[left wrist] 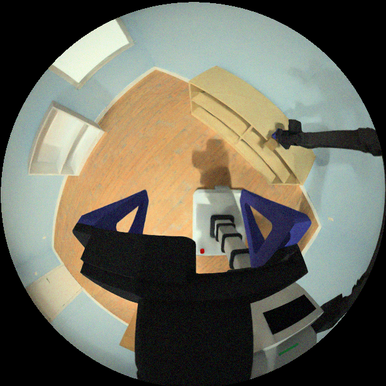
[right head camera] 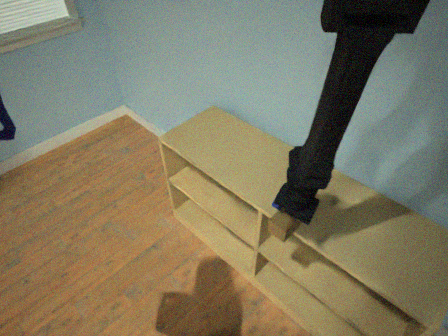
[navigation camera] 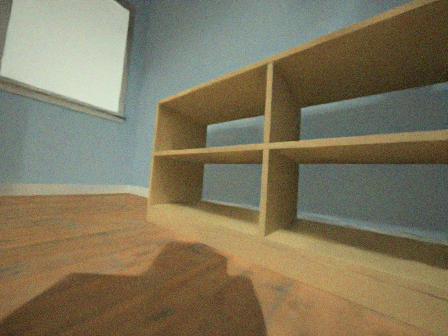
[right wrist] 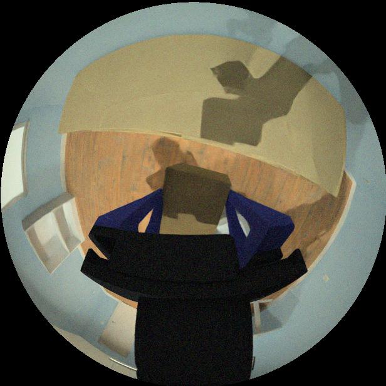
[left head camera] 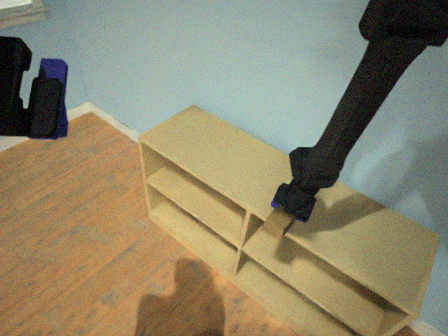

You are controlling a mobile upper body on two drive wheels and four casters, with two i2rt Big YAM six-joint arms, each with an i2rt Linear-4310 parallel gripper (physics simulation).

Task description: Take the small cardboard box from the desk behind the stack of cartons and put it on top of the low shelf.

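Frame: origin at the left arm's base, x left, y back, z up, level; metres.
Where they show: left gripper, fingertip midpoint: (left head camera: 14,128); right gripper, fingertip midpoint: (right head camera: 290,213) (left head camera: 285,212).
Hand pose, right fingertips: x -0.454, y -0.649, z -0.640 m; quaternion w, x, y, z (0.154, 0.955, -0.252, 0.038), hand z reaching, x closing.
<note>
After its pixels a point has its place.
The small brown cardboard box (left head camera: 278,223) {x -0.420, y -0.601, z -0.629 m} (right head camera: 281,226) {x -0.421, y -0.596, z -0.629 m} (left wrist: 271,144) (right wrist: 199,176) is between my right gripper's fingers (left head camera: 290,210) {x -0.454, y -0.649, z -0.640 m} (right head camera: 292,212) {x -0.454, y -0.649, z -0.640 m} (right wrist: 195,191), and that gripper is shut on it. In the head views the box overlaps the front edge of the low wooden shelf (left head camera: 215,155) {x -0.272, y -1.076, z -0.800 m} (right head camera: 225,155) {x -0.246, y -1.076, z -0.800 m} (left wrist: 225,85) (right wrist: 140,90) (navigation camera: 267,190) {x -0.394, y -0.789, z -1.201 m}, near the middle divider. In the right wrist view, floor shows between box and shelf edge. I cannot tell its exact height. My left gripper (left wrist: 193,194) is open and empty, far from the shelf. The desk and carton stack cannot be made out.
Blue walls stand behind and beside the shelf. A white open shelf unit (left wrist: 56,106) (right wrist: 48,214) stands at the left in both wrist views. The robot's white base (left wrist: 204,200) is on the floor. A shadow of the arm crosses the shelf top.
</note>
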